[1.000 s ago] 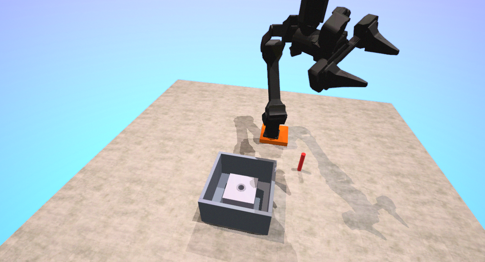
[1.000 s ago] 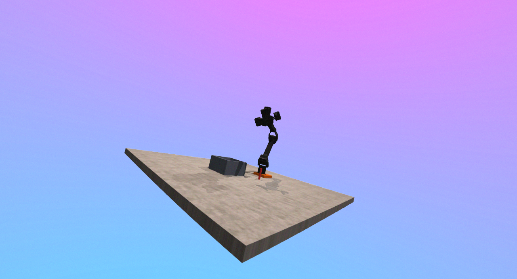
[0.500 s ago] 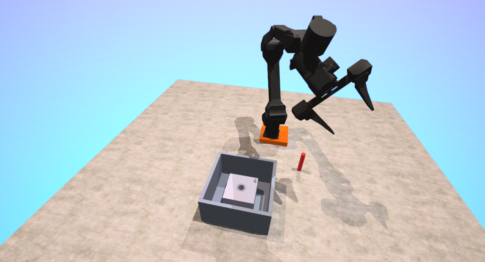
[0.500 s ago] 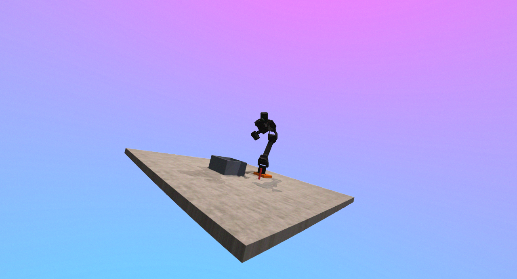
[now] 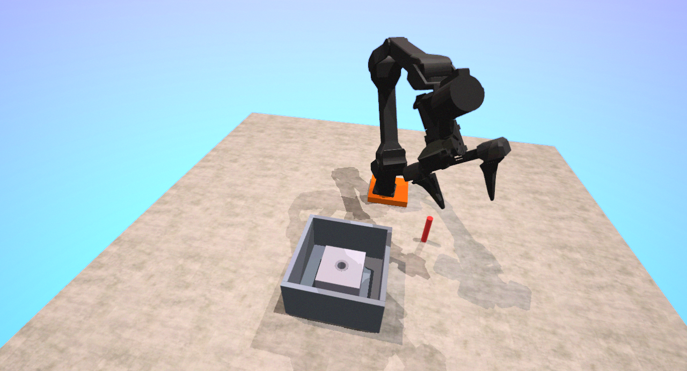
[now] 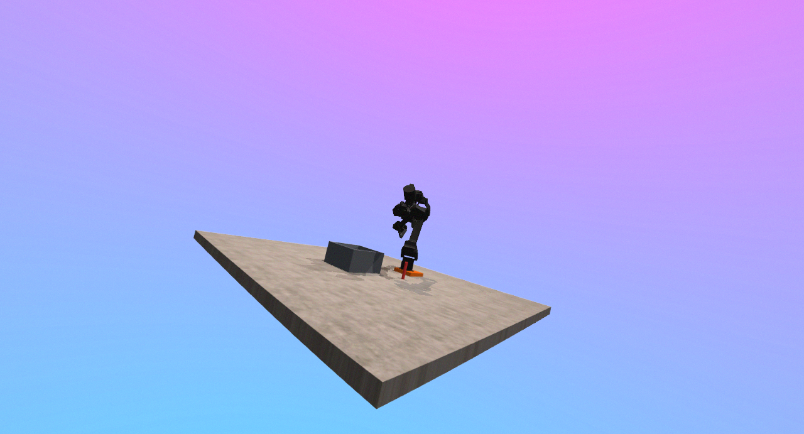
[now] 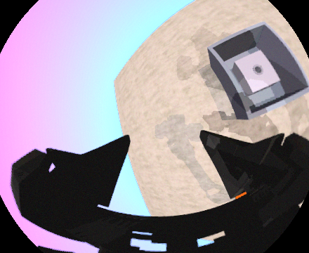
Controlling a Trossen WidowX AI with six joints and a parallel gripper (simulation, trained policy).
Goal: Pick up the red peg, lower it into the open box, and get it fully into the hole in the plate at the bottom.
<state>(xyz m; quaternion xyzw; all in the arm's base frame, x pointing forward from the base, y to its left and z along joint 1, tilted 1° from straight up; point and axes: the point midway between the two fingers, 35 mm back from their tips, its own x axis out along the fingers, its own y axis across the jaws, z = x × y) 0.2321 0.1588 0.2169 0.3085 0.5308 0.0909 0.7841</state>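
Now: the red peg 17 cm below my gripper tip, 9 cm behind it and 4 cm to the right of it. From my gripper tip the other things lie so: grey box: 21 cm to the right, 19 cm below, 9 cm ahead.
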